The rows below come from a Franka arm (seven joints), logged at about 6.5 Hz.
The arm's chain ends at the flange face. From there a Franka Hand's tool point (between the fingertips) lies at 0.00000 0.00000 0.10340 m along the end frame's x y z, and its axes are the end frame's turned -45 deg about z.
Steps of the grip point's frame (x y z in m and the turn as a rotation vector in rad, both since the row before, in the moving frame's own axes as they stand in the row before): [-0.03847 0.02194 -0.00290 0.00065 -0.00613 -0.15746]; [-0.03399 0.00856 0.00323 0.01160 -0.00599 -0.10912]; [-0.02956 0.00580 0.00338 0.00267 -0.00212 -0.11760]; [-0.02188 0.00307 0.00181 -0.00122 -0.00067 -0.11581]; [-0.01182 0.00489 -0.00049 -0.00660 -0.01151 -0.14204]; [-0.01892 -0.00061 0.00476 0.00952 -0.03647 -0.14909]
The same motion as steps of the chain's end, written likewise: [-0.01123 0.04228 -0.00290 -0.00387 -0.00479 -0.15746]; [-0.01668 0.03043 0.00324 0.00397 -0.01244 -0.10912]; [-0.01645 0.02502 0.00338 0.00039 -0.00339 -0.11760]; [-0.01335 0.01751 0.00181 -0.00134 0.00039 -0.11581]; [-0.00464 0.01047 -0.00048 -0.01281 -0.00347 -0.14204]; [-0.01061 0.01073 0.00483 -0.01906 -0.03252 -0.14909]
